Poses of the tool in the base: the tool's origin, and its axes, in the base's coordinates. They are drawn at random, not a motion.
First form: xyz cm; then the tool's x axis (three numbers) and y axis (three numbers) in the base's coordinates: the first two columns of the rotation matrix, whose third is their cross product.
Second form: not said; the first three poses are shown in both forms.
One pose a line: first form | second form
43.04 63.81 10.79 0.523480 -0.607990 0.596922 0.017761 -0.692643 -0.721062 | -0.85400 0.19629 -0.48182 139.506 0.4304 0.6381 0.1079
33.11 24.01 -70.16 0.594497 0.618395 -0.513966 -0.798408 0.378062 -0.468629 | -0.61678 0.22297 0.75490 69.786 0.3311 0.2401 -0.7016
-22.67 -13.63 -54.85 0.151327 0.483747 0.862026 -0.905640 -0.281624 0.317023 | 0.61592 -0.25047 0.74693 111.556 -0.2267 -0.1363 -0.5485
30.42 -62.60 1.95 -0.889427 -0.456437 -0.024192 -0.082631 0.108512 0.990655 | 0.18658 -0.73797 -0.64853 163.250 0.3042 -0.6260 0.0195
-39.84 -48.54 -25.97 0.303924 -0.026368 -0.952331 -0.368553 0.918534 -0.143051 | -0.27727 0.94444 0.17651 75.762 -0.3984 -0.4854 -0.2597
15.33 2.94 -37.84 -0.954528 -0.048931 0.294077 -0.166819 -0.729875 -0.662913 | 0.14740 -0.36629 0.91875 176.322 0.1533 0.0294 -0.3784
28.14 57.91 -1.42 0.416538 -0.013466 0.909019 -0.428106 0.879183 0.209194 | 0.36283 -0.90564 0.21947 70.847 0.2814 0.5791 -0.0142
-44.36 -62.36 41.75 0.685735 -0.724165 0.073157 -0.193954 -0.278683 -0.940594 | -0.88605 0.35431 -0.29896 117.533 -0.4436 -0.6236 0.4175
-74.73 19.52 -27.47 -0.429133 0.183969 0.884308 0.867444 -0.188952 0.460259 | -0.47622 -0.59727 -0.64536 148.026 -0.7473 0.1952 -0.2747
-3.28 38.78 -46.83 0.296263 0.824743 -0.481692 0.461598 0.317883 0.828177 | 0.68799 0.69965 0.19279 109.645 -0.0328 0.3878 -0.4683
